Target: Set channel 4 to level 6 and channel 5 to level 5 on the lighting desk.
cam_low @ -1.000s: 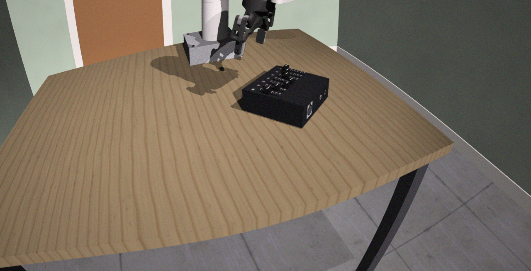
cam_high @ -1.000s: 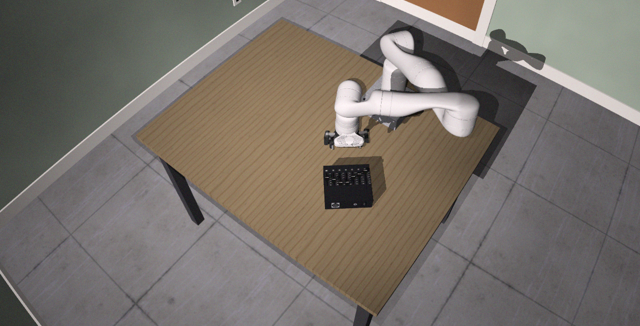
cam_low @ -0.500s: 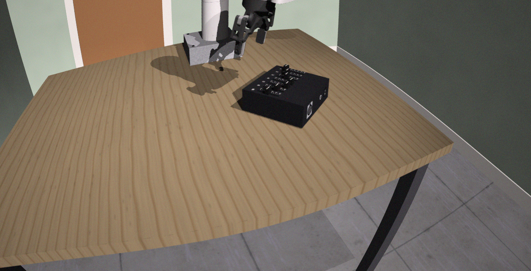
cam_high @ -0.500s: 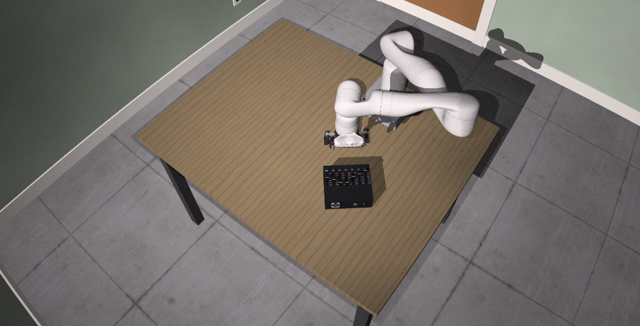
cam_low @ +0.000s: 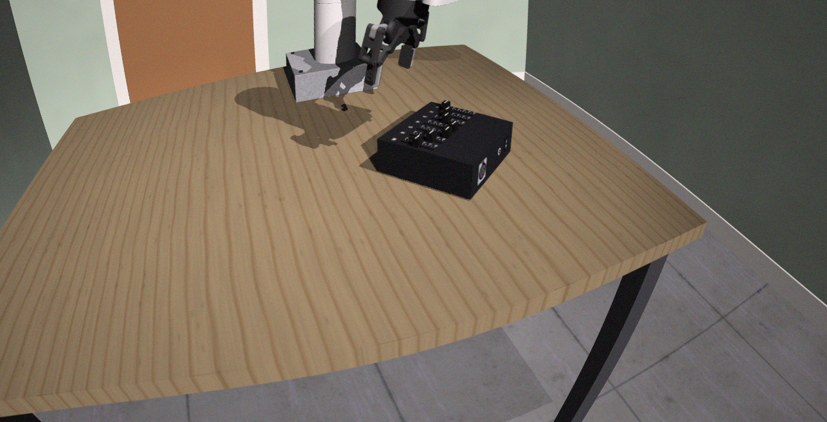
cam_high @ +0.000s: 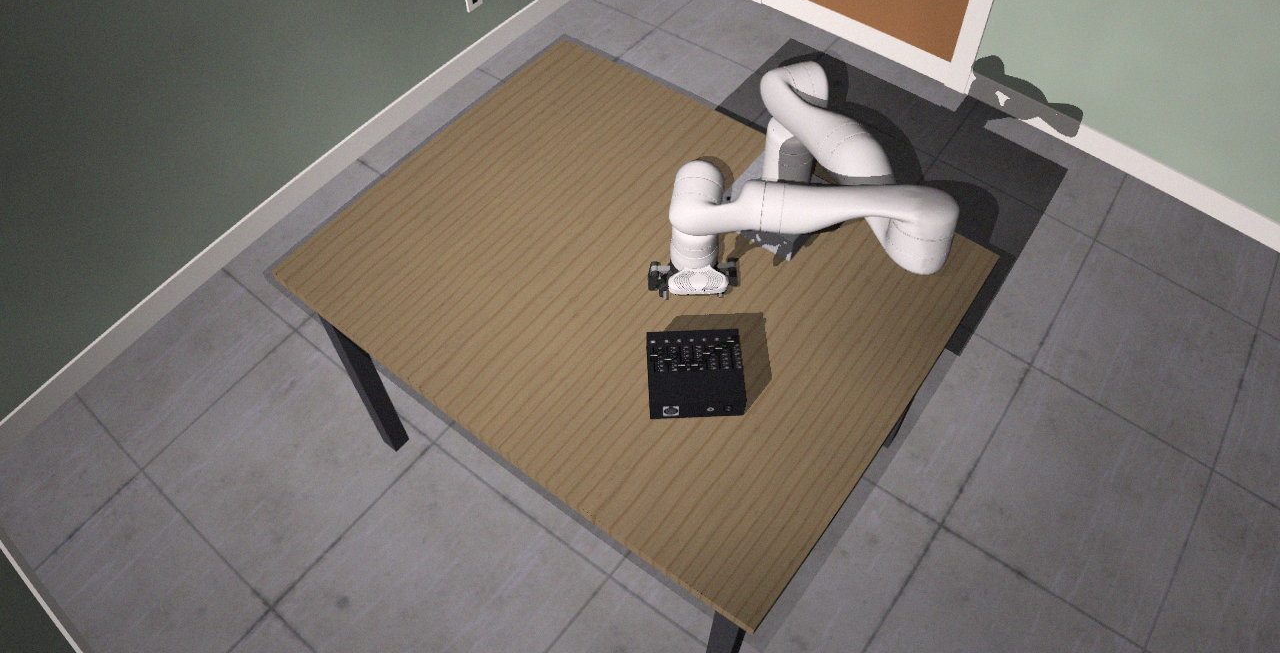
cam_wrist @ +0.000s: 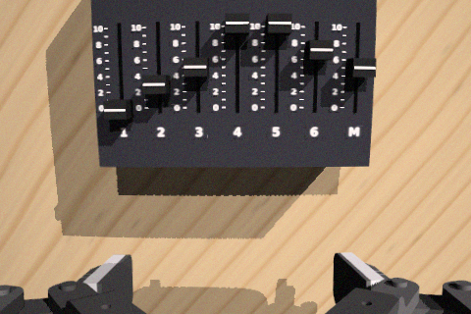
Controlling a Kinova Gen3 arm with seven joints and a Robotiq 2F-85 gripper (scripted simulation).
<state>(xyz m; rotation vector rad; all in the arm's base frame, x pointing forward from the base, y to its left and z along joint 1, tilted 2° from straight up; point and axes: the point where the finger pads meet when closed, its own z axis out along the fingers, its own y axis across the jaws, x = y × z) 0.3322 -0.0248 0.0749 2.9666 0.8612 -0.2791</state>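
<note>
My gripper is now 90 mm short of the channel 4 fader cap, 60 mm to the right of it and 60 mm above it. The rest, counted from my hand: channel 5 fader cap 110 mm ahead, 40 mm to the left, 60 mm below.
</note>
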